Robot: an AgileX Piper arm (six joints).
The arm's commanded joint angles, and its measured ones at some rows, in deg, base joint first. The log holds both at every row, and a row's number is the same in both.
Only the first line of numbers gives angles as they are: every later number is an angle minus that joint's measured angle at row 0.
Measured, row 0:
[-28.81 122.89 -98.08 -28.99 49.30 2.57]
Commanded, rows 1 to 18:
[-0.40 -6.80 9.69 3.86 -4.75 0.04]
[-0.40 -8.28 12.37 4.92 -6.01 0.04]
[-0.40 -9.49 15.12 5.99 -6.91 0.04]
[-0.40 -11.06 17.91 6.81 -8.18 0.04]
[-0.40 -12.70 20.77 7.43 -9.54 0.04]
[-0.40 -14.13 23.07 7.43 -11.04 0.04]
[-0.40 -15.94 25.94 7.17 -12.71 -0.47]
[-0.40 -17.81 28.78 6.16 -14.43 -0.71]
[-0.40 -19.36 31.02 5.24 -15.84 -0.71]
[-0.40 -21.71 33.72 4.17 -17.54 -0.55]
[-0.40 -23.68 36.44 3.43 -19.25 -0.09]
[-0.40 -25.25 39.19 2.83 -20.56 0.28]
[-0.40 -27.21 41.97 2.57 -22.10 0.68]
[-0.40 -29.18 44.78 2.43 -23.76 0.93]
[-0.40 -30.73 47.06 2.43 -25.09 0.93]
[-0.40 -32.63 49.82 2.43 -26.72 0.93]
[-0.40 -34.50 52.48 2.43 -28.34 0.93]
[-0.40 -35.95 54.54 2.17 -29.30 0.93]
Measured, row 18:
[-0.22 -29.96 46.11 3.25 -23.70 0.45]
